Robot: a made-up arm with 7 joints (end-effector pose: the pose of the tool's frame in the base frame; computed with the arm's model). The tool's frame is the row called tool. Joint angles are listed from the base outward.
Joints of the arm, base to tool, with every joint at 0 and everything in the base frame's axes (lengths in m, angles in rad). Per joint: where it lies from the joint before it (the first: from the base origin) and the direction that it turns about. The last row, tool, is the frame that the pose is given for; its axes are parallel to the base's.
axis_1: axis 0 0.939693 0.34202 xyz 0.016 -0.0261 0.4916
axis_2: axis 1 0 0 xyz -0.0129 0.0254 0.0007
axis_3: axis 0 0 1 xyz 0.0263 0.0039 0.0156
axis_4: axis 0 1 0 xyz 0.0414 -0.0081 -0.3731
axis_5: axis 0 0 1 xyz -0.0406 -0.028 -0.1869
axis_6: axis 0 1 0 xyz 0.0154 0.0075 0.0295
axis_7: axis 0 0 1 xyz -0.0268 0.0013 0.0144
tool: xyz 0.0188 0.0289 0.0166
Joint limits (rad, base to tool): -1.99..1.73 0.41..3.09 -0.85..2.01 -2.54..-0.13 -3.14..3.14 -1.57..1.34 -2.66..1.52
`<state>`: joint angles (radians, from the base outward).
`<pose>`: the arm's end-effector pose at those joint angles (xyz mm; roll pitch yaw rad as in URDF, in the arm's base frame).
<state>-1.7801 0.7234 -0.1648 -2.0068 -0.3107 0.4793 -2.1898</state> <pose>323.9 -44.8 736.3 -2.7429 -0.0568 -0.3381</pose>
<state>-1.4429 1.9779 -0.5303 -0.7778 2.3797 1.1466 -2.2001</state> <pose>47.5 422.7 758.3 1.7334 -0.0305 -1.7611</pose>
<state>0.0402 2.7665 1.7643 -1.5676 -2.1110 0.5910 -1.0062</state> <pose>85.0 -27.8 943.2 1.7869 -1.4560 2.2610</pose>
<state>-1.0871 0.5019 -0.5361 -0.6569 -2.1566 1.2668 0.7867</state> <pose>467.5 14.5 311.5 2.8594 0.1321 -1.0263</pose>
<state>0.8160 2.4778 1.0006 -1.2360 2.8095 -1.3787 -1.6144</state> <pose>350.8 225.9 723.0 3.0985 -0.5574 -1.8228</pose>
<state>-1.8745 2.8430 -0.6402 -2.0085 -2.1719 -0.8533 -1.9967</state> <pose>-214.0 249.2 692.9 -2.5991 -0.7111 -2.8654</pose>
